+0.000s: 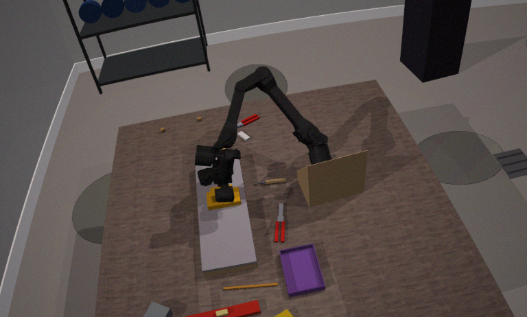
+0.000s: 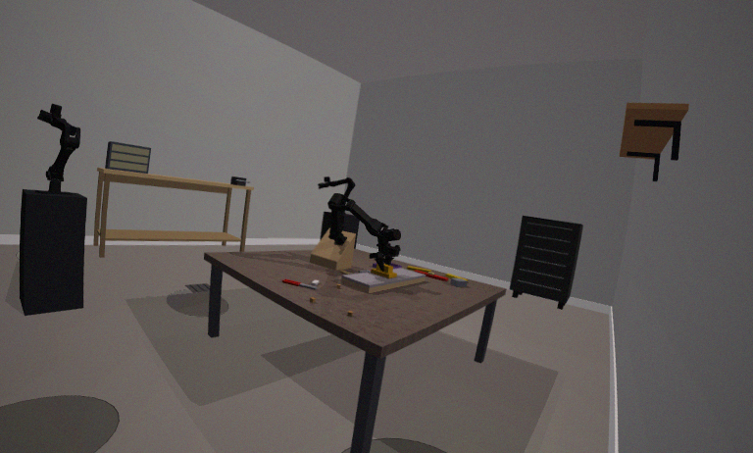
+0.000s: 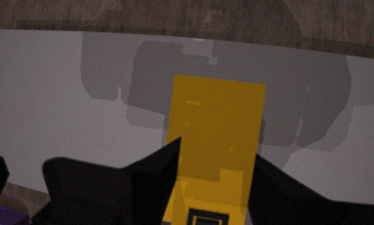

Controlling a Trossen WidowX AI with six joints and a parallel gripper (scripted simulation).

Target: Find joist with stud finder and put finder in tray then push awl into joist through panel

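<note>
Right now my gripper tip is 40 mm past the small light and 30 mm below it. Round my gripper tip: pencil 360 mm to the left, 60 mm below, 10 mm behind; then awl 190 mm behind, 60 mm to the right, 60 mm below; then yellow stud finder 20 mm behind, 20 mm above.
</note>
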